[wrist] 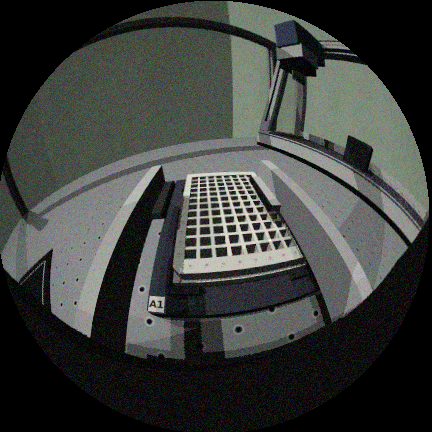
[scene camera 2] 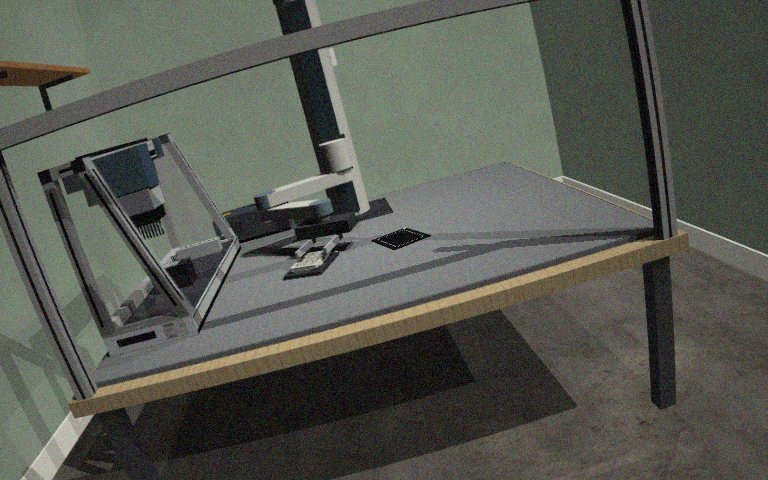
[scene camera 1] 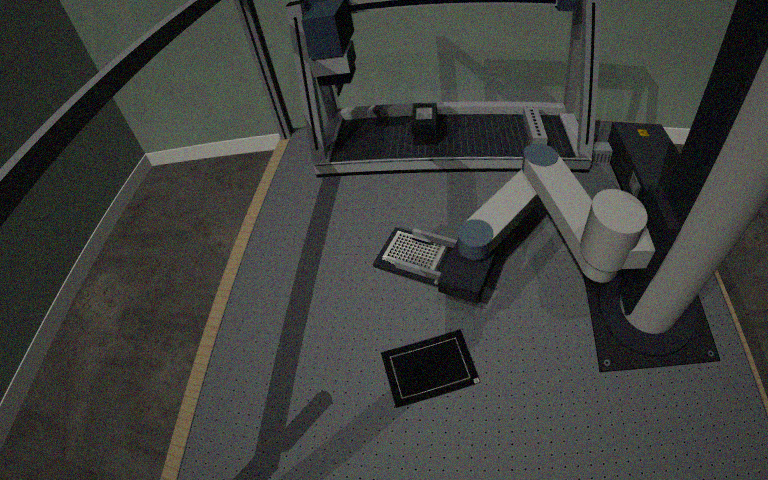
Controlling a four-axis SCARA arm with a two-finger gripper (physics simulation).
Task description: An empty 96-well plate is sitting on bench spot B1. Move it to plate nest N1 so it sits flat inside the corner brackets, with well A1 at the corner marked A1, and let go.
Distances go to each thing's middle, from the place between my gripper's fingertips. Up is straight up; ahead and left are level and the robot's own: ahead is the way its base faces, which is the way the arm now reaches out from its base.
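White 96-well plate (scene camera 1: 402, 247): my gripper 20 mm past it, 10 mm to the left of it, 30 mm above it. Bench spot B1 (scene camera 1: 428, 368): 70 mm behind my hand, 270 mm to the left, 50 mm below. Dark plate nest N1 (scene camera 1: 391, 268): from my hand 20 mm behind, 10 mm to the right, 40 mm below. Pipette head (scene camera 1: 343, 64): 170 mm ahead of my hand, 370 mm to the right, 300 mm above. Going by their middles, of the things named here, farthest from my gripper: the pipette head.
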